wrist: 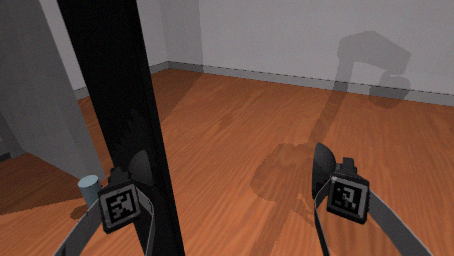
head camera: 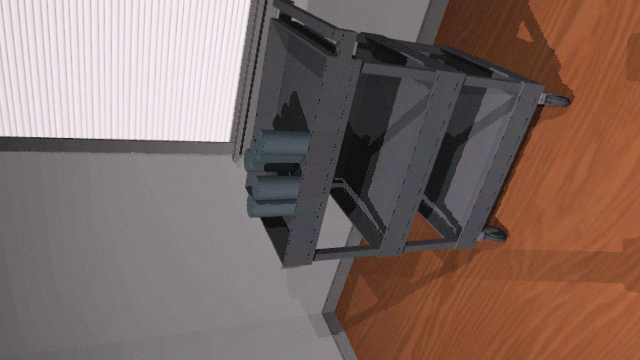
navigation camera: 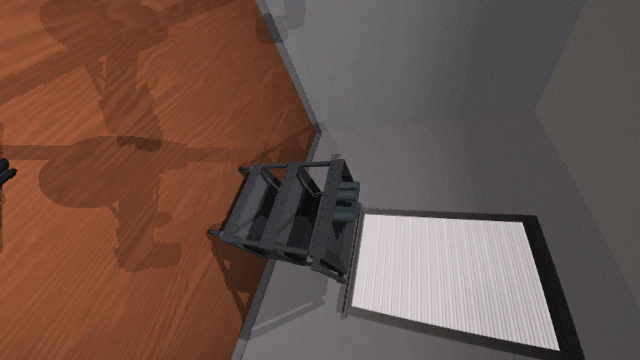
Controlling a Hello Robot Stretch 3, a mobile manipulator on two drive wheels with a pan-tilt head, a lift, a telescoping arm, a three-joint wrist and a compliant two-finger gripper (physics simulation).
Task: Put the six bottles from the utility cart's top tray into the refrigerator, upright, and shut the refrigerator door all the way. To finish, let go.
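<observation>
The wrist view shows the gripper (wrist: pixel 231 165). A window with white blinds (head camera: pixel 165 84) is in the scene as well, and the navigation camera view also shows the window with white blinds (navigation camera: pixel 484 279).
</observation>
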